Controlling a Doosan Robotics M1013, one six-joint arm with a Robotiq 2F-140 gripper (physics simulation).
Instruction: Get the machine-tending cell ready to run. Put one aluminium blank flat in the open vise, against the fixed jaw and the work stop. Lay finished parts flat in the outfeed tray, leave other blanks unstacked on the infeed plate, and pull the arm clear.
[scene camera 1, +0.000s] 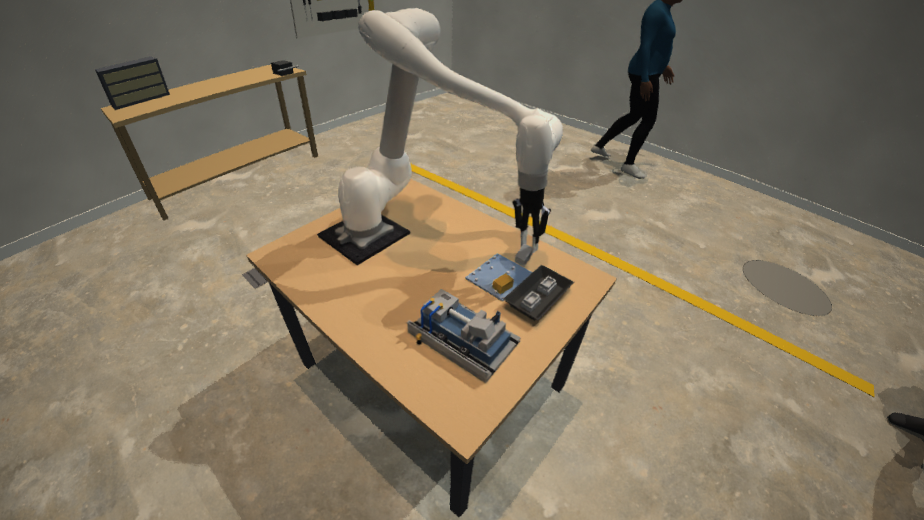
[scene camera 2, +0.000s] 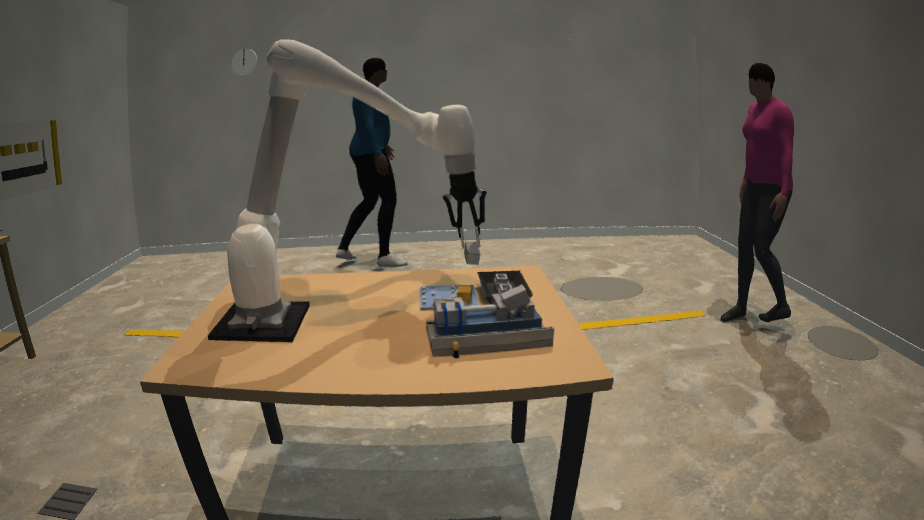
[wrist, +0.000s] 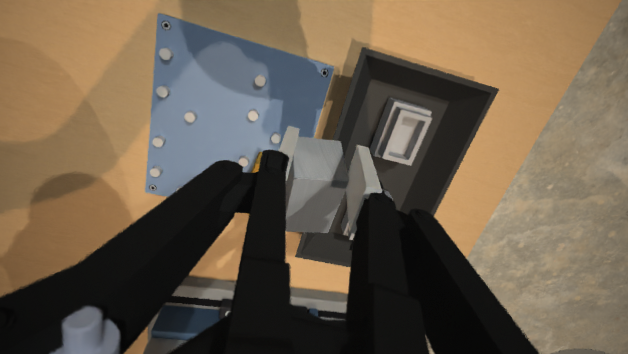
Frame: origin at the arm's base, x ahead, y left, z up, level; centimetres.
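Where they show: gripper, between the fingertips: (scene camera 1: 529, 248) (scene camera 2: 471, 247) (wrist: 323, 155); arm's base, origin of its link: (scene camera 1: 364, 231) (scene camera 2: 260, 317).
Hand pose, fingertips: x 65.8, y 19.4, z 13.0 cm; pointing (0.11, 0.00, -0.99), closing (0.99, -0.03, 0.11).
Each offset is from my fingertips to the top centre of the thing. "spot": to the spot under its first point. Level surfaces: height alone.
My gripper (scene camera 1: 528, 244) (scene camera 2: 471, 241) (wrist: 323, 155) is shut on an aluminium blank @(dx -0.1, dy -3.0, dz +2.1 cm) (scene camera 1: 523, 254) (scene camera 2: 472, 253) (wrist: 315, 200), held raised above the table near the infeed plate @(dx -7.7, dy -4.5, dz -13.7 cm) (scene camera 1: 484, 270) (scene camera 2: 431, 298) (wrist: 215, 95) and outfeed tray (scene camera 1: 551, 298) (scene camera 2: 519, 280) (wrist: 460, 120). A yellow block @(dx -3.3, dy -9.2, dz -10.1 cm) (scene camera 1: 503, 282) (scene camera 2: 464, 292) sits on the plate. Two finished parts @(spot: dx +9.2, dy +1.1, dz -11.2 cm) (scene camera 1: 548, 282) (scene camera 2: 501, 278) (wrist: 412, 132) lie in the tray; fingers hide most of one in the wrist view. The blue vise @(dx -0.3, dy -35.1, dz -4.6 cm) (scene camera 1: 452, 336) (scene camera 2: 475, 321) (wrist: 185, 320) has a tilted grey block @(dx +6.5, dy -35.9, dz -1.2 cm) (scene camera 1: 483, 328) (scene camera 2: 512, 296) at one end; I cannot tell whether it belongs to the vise.
The arm's base (scene camera 1: 362, 223) (scene camera 2: 255, 307) stands on the wooden table @(dz -14.5 cm) (scene camera 1: 362, 323) (scene camera 2: 362, 362). White pegs @(spot: dx -12.2, dy -3.4, dz -12.9 cm) (wrist: 189, 117) stick up from the plate. A person in blue (scene camera 1: 653, 45) (scene camera 2: 369, 129) is behind the table, and one in pink (scene camera 2: 769, 142) is at the right.
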